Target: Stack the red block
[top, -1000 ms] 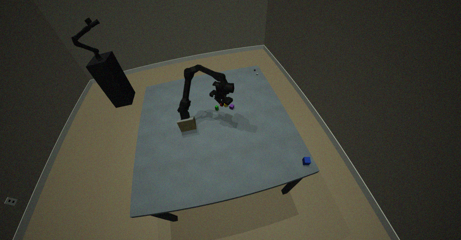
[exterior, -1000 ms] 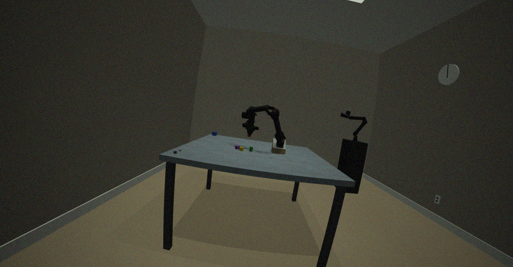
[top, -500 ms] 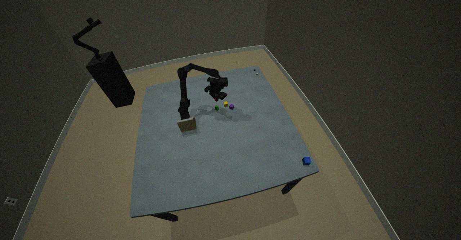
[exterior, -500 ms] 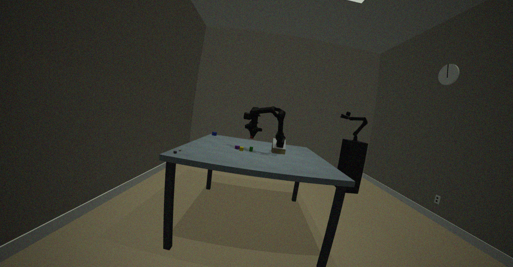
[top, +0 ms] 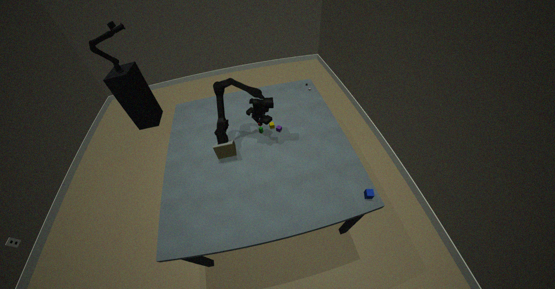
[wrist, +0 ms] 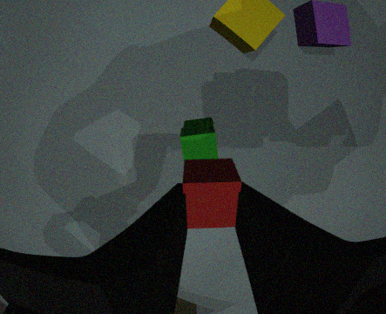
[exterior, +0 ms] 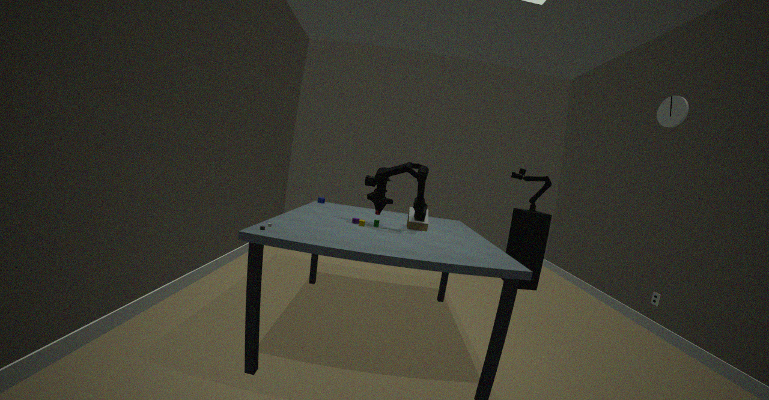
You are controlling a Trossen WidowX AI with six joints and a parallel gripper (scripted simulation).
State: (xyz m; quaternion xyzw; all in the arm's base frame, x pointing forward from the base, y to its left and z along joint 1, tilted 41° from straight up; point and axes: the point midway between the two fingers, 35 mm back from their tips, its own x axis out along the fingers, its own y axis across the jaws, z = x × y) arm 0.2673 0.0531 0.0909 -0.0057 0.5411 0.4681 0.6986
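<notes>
The yellow block is 90 mm ahead of my gripper tip, 30 mm to the left of it and 70 mm below it. Also, from my gripper tip: blue block 530 mm ahead, 640 mm to the right, 60 mm below; then red block right at my gripper tip; then purple block 130 mm ahead, 10 mm to the right, 70 mm below.
</notes>
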